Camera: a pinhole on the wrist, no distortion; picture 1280 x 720 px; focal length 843.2 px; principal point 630.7 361.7 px. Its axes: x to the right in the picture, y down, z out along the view. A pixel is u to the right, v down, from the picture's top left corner.
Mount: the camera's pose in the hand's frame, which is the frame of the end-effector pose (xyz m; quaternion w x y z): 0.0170 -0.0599 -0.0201 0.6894 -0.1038 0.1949 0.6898
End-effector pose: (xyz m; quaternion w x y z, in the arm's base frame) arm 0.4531 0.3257 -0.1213 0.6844 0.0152 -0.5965 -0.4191
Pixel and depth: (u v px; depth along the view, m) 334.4 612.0 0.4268
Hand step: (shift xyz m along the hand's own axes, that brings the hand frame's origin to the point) -0.0509 -0.0172 0.4428
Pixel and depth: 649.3 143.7 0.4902
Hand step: 0.2039 0.1486 0.4019
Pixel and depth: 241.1 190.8 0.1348
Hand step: 0.0627 -0.0618 0.1238
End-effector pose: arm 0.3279 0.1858 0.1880 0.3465 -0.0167 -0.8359 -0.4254
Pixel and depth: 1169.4 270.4 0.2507
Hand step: 0.0709 0.1886 0.1367
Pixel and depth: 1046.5 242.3 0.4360
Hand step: 0.1270 0.3139 0.2770
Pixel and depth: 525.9 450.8 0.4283
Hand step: 0.0274 0.0693 0.3940
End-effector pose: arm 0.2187 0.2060 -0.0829 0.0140 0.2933 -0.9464 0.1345
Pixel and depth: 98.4 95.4 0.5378
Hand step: 0.2624 -0.1520 0.5838
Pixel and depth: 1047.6 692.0 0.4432
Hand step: -0.1056 0.3269 0.3114
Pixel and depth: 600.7 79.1 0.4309
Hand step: 0.2147 0.0998 0.3569
